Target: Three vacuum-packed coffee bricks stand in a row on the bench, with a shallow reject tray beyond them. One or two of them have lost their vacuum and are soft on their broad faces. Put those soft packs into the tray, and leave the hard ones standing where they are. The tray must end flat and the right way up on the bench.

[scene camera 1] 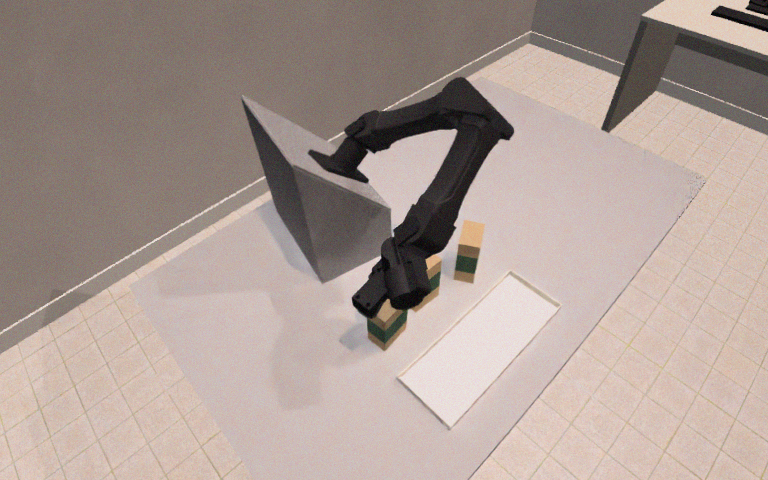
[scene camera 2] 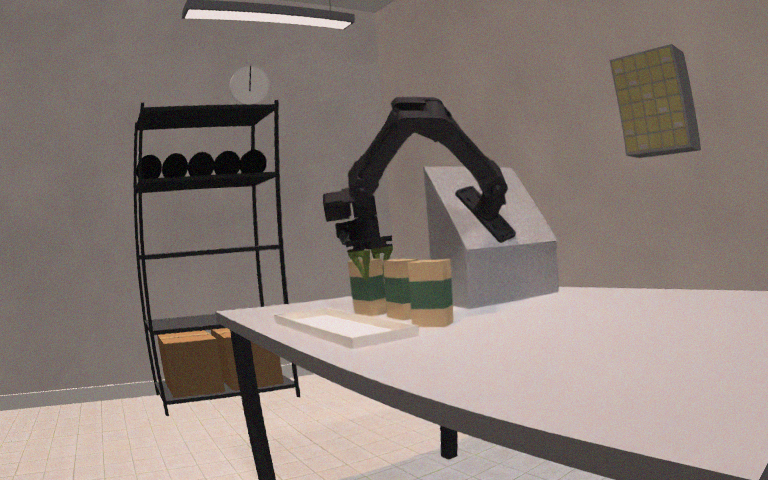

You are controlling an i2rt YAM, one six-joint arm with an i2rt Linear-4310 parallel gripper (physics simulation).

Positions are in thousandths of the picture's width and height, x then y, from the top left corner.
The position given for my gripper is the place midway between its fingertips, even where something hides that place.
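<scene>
My own gripper (scene camera 2: 488,580) is here to be seen, and so is a shallow white tray (scene camera 1: 590,778).
</scene>
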